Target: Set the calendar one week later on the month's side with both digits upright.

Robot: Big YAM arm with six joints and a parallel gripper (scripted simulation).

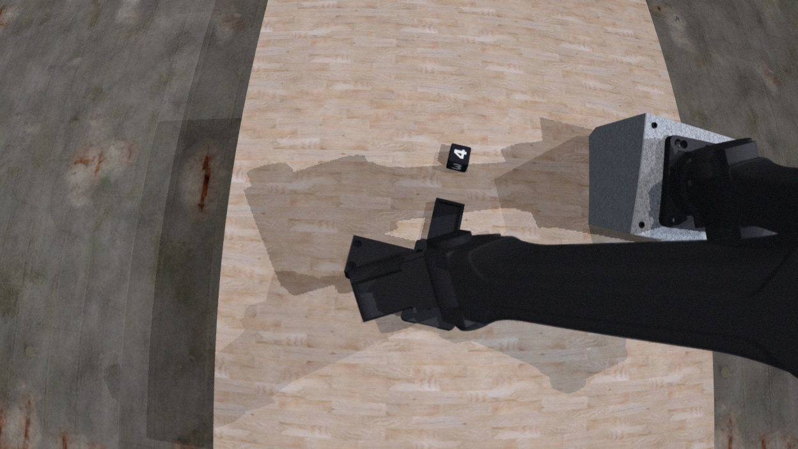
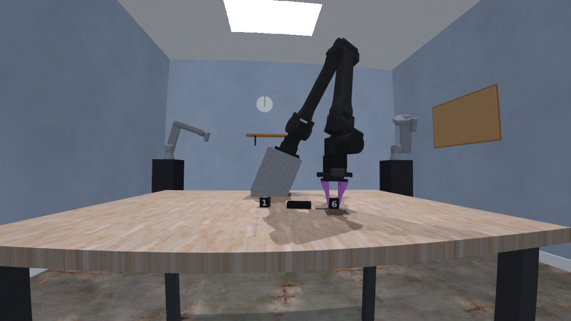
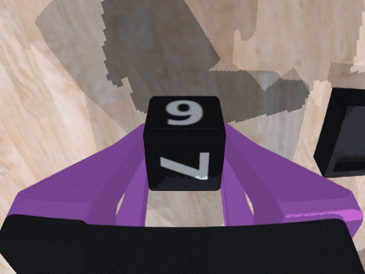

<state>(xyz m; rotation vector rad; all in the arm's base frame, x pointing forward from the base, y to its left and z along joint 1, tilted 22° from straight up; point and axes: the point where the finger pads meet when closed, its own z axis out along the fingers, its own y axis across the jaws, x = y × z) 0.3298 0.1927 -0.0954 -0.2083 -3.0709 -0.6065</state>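
My gripper is now right at the black cube. Round my hand: black tray 20 mm behind, 110 mm to the right, 10 mm below.
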